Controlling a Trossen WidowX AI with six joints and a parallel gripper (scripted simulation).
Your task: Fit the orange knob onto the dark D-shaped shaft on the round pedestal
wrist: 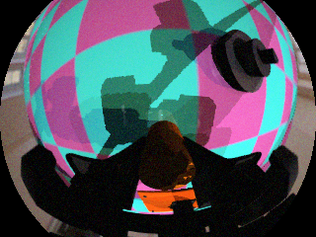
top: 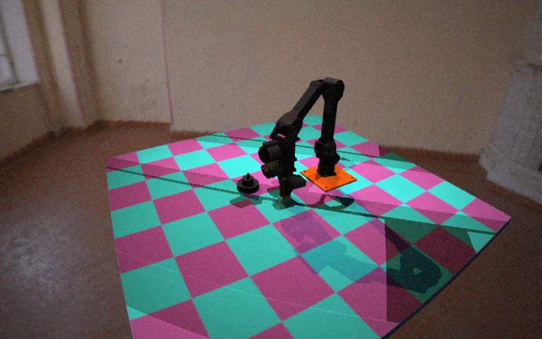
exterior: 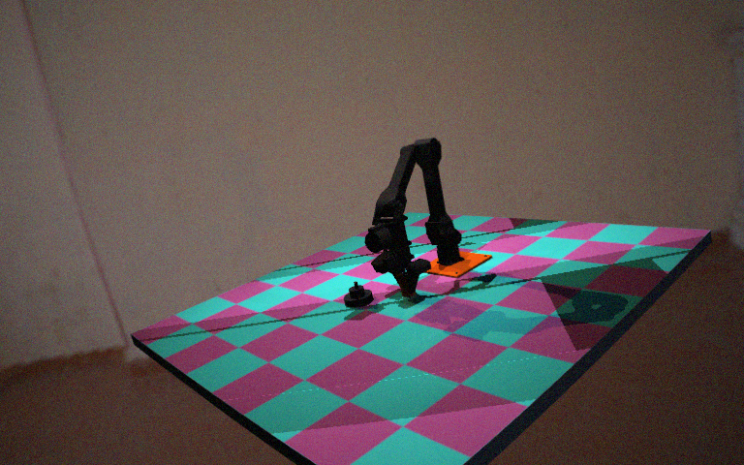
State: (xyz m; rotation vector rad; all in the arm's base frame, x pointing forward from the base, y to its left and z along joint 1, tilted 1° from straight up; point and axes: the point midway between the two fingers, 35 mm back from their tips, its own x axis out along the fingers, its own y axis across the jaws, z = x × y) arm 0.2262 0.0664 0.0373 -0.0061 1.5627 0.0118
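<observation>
Now: the round pedestal 110 mm ahead of my gripper tip, 100 mm to the right of it and 20 mm above it. From my gripper tip the other things lie so: orange knob 20 mm above.
</observation>
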